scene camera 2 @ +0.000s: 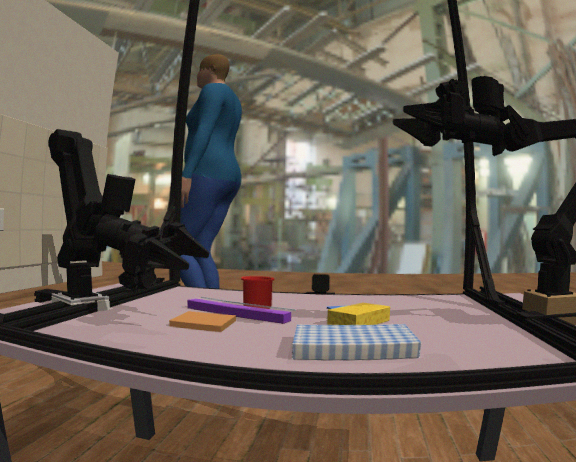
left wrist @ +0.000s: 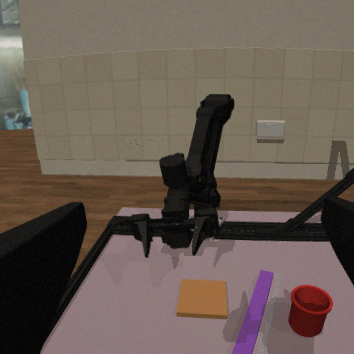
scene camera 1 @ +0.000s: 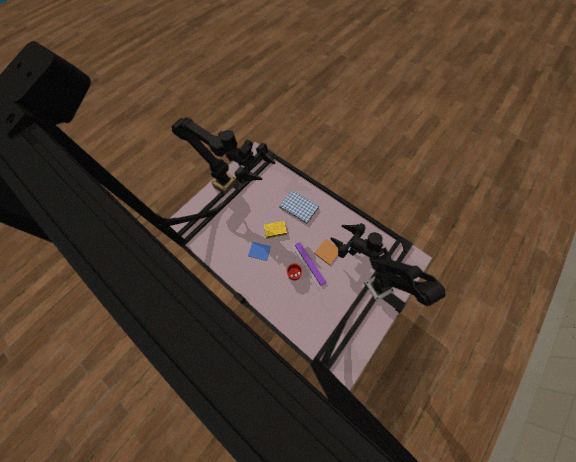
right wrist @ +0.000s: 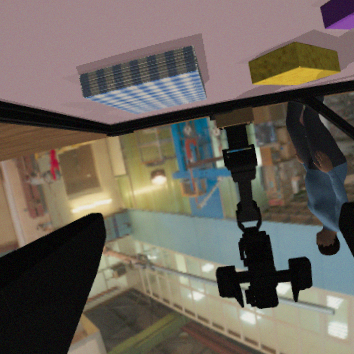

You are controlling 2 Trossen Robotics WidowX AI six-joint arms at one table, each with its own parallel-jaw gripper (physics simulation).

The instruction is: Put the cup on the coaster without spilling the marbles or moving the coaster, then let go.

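Places are measured from the left arm's base along level axes (x right, y ahead, z up), in metres.
Where they show: left gripper, between the fingertips: (scene camera 2: 397, 115) (left wrist: 205, 211) (scene camera 1: 268, 171) (right wrist: 268, 302); right gripper, between the fingertips: (scene camera 2: 199, 260) (left wrist: 168, 254) (scene camera 1: 336, 231) (right wrist: 222, 219); left arm's base, origin of its link: (scene camera 2: 553, 292) (scene camera 1: 223, 179) (right wrist: 234, 125); right arm's base, origin of its link: (scene camera 2: 79, 294) (scene camera 1: 379, 286).
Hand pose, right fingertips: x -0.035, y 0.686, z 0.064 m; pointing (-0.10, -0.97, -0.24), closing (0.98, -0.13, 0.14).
Note:
Things, the pixels of their top centre, and the offset from my right fingertips. "pt": a spot on its surface instead.
- red cup, centre of its top: (left wrist: 311, 298) (scene camera 2: 257, 278) (scene camera 1: 294, 271) dx +0.255, dy -0.070, dz -0.054 m
- flat orange square, a spot on its surface: (scene camera 2: 202, 321) (left wrist: 188, 297) pt dx +0.037, dy +0.005, dz -0.112 m
- thin blue square, a spot on its surface: (scene camera 2: 336, 307) pt dx +0.269, dy -0.247, dz -0.120 m
- purple bar, centre of its top: (scene camera 2: 237, 304) (left wrist: 260, 307) (scene camera 1: 308, 263) dx +0.175, dy -0.038, dz -0.102 m
- yellow sponge, centre of its top: (right wrist: 297, 77) (scene camera 2: 360, 308) (scene camera 1: 275, 228) dx +0.113, dy -0.280, dz -0.093 m
- blue-checkered block, centre of its top: (right wrist: 157, 98) (scene camera 2: 355, 333) (scene camera 1: 299, 205) dx -0.072, dy -0.250, dz -0.098 m
A red cup (scene camera 1: 294, 271) (scene camera 2: 257, 292) (left wrist: 307, 315) stands upright on the table, with several white marbles inside it in scene camera 1. A flat orange square (scene camera 1: 326, 251) (scene camera 2: 202, 321) (left wrist: 202, 298) lies across the purple bar from the cup. A thin blue square (scene camera 1: 259, 251) (scene camera 2: 336, 307) lies up and left of the cup in scene camera 1. I cannot tell which square is the coaster. My left gripper (scene camera 1: 267, 169) (scene camera 2: 399, 115) is open, high and far from the cup. My right gripper (scene camera 1: 337, 233) (scene camera 2: 197, 261) (left wrist: 168, 254) is open and empty, above the table near the orange square.
A purple bar (scene camera 1: 310, 264) (scene camera 2: 239, 311) (left wrist: 255, 310) lies between cup and orange square, with a thin clear strip alongside. A yellow sponge (scene camera 1: 275, 229) (scene camera 2: 358, 315) (right wrist: 295, 65) and a blue-checkered block (scene camera 1: 299, 206) (scene camera 2: 356, 342) (right wrist: 145, 82) lie farther off. Black rails edge the table.

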